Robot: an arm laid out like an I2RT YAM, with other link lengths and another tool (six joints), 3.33 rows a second.
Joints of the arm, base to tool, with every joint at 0 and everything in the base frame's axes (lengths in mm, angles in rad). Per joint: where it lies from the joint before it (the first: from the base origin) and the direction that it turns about. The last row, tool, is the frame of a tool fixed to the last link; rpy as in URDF.
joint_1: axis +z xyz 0 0 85.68
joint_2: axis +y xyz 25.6 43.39 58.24
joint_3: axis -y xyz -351.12 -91.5 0
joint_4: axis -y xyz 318.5 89.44 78
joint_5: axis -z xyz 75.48 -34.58 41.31
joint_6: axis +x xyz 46.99 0 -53.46
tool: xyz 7 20 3 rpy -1.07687 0.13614 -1.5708
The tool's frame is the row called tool.
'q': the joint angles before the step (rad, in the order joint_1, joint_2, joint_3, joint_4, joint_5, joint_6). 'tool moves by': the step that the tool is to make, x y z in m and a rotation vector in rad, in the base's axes. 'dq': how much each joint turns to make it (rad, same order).
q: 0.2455, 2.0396, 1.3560, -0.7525, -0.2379, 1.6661
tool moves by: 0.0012, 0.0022, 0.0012, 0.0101, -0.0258, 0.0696
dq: -0.0005, -0.0001, 0.0013, 0.0089, -0.0133, -0.0710
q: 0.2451, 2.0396, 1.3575, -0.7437, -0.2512, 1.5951
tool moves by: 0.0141, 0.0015, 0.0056, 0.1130, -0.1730, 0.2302
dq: -0.0248, 0.0004, -0.0054, 0.1253, -0.1209, -0.2468
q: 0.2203, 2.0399, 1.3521, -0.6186, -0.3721, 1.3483
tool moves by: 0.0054, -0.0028, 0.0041, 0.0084, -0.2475, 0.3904
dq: -0.0301, 0.0057, -0.0023, 0.0714, -0.0835, -0.4519
